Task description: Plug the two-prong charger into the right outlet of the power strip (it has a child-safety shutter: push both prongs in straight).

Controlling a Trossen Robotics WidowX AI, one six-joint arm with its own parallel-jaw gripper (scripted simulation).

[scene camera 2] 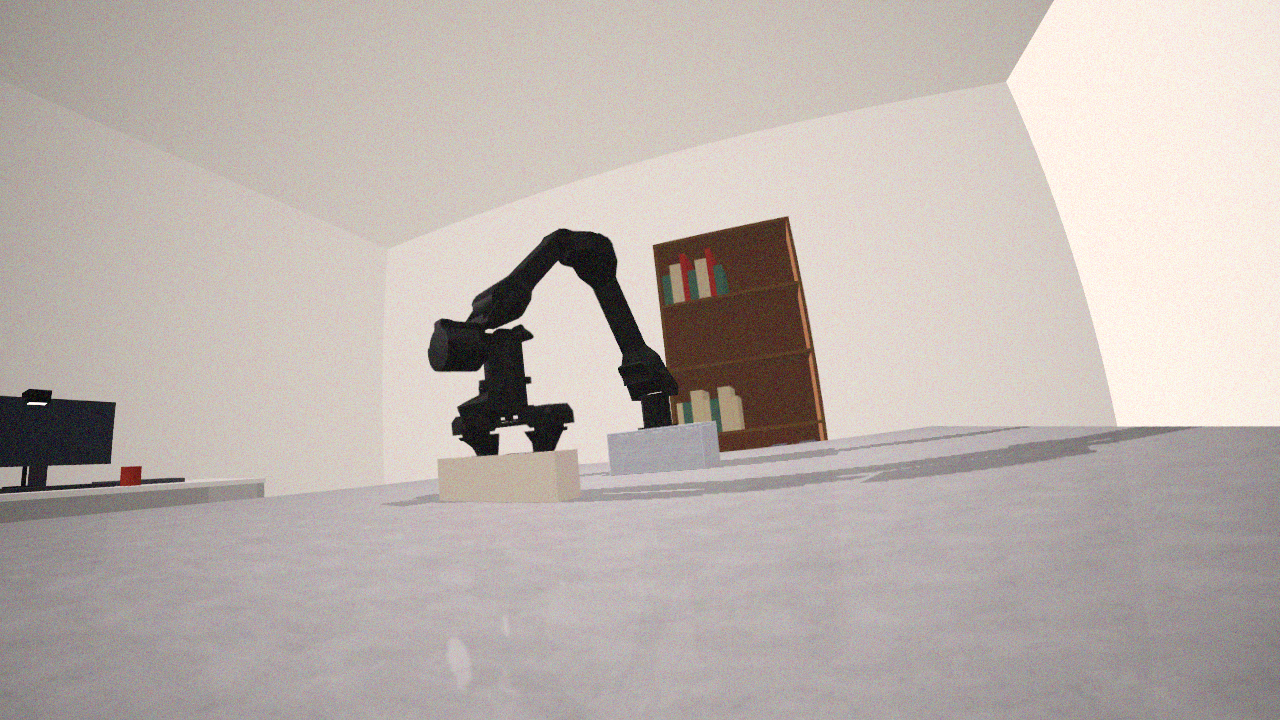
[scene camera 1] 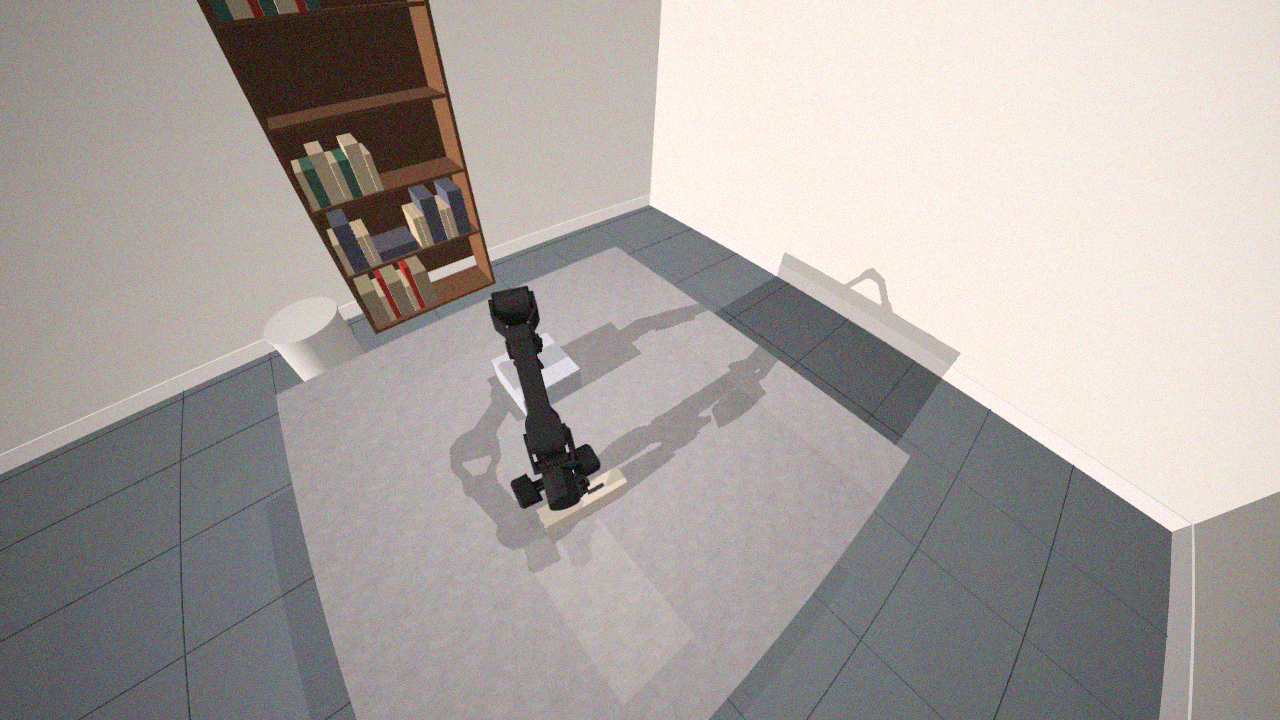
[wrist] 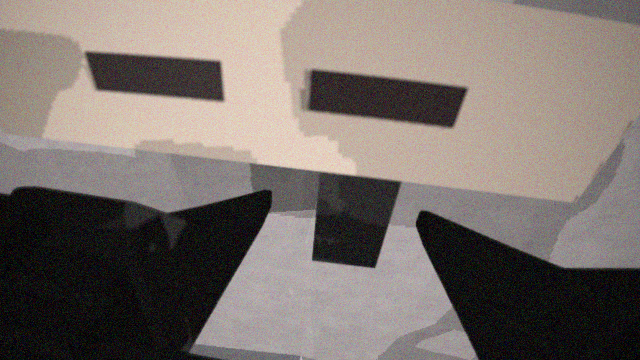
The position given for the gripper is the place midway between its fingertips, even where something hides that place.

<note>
The gripper (scene camera 1: 559, 489) is open and holds nothing. Also in view: a two-prong charger (wrist: 353, 213).
The gripper shows as well in the wrist view (wrist: 344, 207).
</note>
